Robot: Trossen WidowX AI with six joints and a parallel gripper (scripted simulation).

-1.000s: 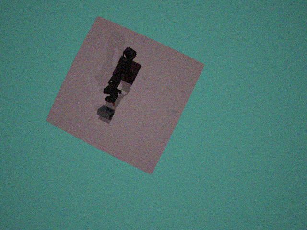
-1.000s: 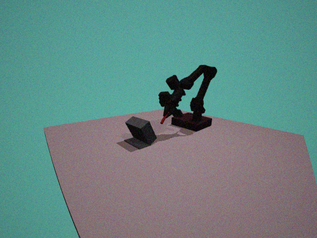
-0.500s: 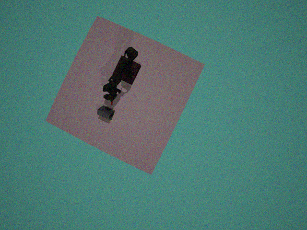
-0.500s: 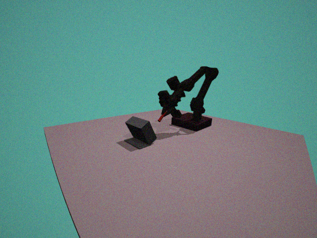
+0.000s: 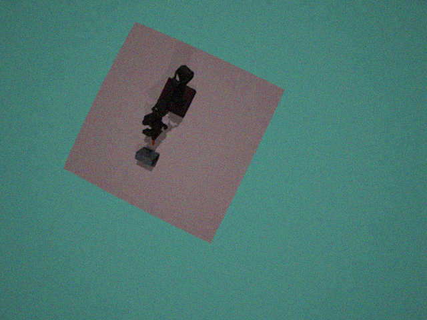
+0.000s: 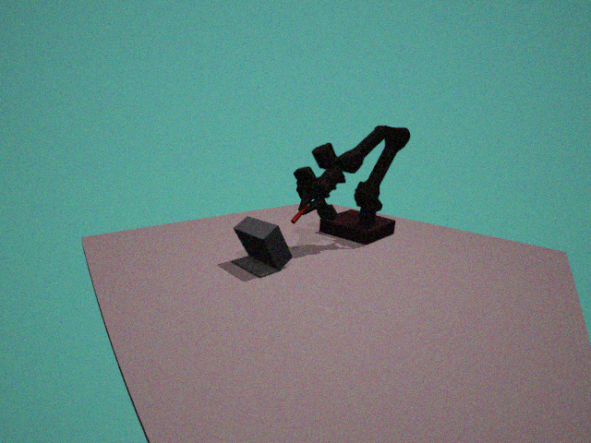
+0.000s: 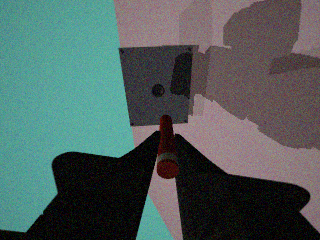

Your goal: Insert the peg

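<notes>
Now: gripper tip 130 mm short of the sloped panel, 10 mm to the left of it and 70 mm above it. The rest, counted from my gripper tip: red peg (10 mm behind, 10 mm above).
</notes>
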